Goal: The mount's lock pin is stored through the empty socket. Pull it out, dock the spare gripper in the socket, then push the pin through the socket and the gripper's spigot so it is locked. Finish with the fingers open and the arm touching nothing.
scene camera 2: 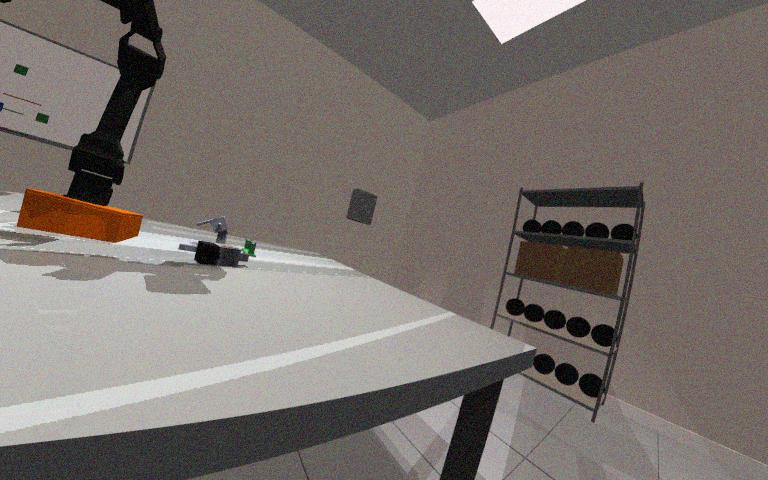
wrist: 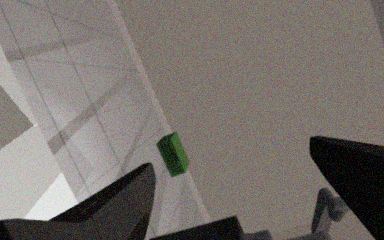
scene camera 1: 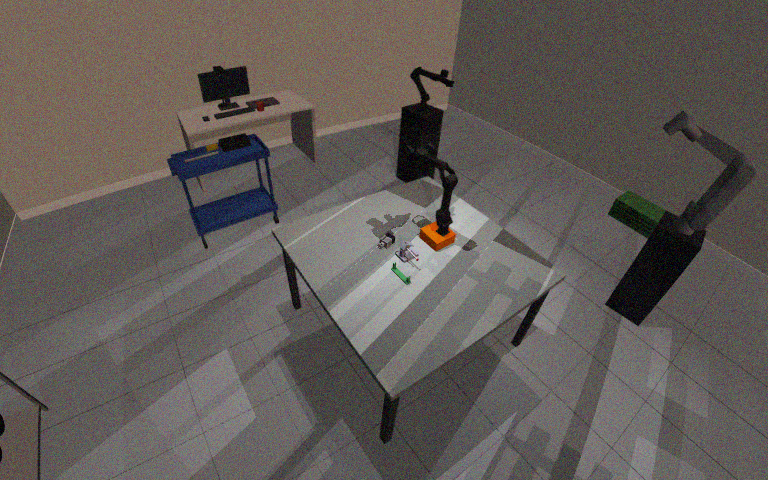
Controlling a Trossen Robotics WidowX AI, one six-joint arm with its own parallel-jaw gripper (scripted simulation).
Note:
The gripper point(wrist: 230, 158) is open, with nothing in its grasp. Further things: a spare gripper point(scene camera 2: 214, 254).
The wrist view misses the spare gripper: it is out of frame.

